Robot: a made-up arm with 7 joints.
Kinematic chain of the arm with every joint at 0, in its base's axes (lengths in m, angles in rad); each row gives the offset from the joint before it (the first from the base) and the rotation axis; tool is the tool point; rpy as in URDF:
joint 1: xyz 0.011 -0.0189 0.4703 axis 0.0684 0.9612 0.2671
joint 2: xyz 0 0.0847 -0.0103 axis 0.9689 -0.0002 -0.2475
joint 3: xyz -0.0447 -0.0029 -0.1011 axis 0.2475 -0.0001 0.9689
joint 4: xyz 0.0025 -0.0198 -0.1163 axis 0.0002 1 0
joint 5: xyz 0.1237 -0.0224 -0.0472 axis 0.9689 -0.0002 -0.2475
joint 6: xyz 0.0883 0.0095 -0.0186 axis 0.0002 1 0
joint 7: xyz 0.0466 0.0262 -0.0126 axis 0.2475 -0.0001 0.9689
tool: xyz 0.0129 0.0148 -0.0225 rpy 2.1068 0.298 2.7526
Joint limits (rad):
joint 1: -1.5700..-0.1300
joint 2: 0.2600..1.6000
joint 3: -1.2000..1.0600
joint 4: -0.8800..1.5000
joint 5: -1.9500..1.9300
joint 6: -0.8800..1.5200
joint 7: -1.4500..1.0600
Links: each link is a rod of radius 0.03 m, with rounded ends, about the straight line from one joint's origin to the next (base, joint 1, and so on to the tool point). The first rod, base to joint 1, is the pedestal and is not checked.
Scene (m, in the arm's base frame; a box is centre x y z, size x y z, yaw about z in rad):
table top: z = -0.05
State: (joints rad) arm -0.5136 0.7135 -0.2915 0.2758 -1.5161 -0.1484 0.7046
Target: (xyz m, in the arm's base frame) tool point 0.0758 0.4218 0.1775
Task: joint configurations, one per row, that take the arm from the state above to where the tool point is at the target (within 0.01 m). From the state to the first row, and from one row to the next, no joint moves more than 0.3 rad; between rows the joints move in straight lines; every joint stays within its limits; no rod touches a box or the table.
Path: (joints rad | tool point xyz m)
1: -0.3857 0.9861 -0.5140 0.2837 -1.5474 -0.0735 0.7656 | 0.2797 0.2434 0.1285
2: -0.2579 1.2587 -0.7365 0.2917 -1.5787 0.0014 0.8267 | 0.1807 0.3341 0.1270
3: -0.1300 1.5313 -0.9590 0.2996 -1.6099 0.0764 0.8877 | 0.0758 0.4218 0.1775

